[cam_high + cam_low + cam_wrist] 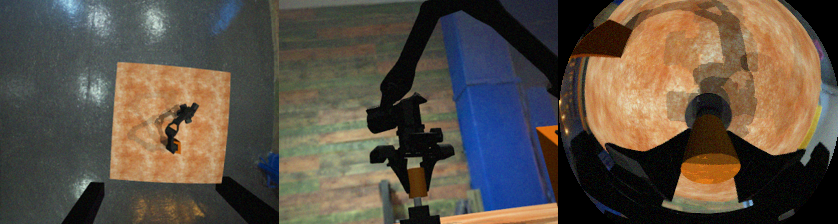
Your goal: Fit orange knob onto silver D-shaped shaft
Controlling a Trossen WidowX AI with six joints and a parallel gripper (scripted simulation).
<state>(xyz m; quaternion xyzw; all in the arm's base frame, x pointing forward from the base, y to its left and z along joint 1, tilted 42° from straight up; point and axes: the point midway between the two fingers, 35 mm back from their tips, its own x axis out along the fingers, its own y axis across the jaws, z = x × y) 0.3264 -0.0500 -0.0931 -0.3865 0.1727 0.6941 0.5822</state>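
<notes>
Now: the dark round pedestal 4 cm below my gripper tip. From my gripper tip the other things lie so: orange knob 3 cm above.
</notes>
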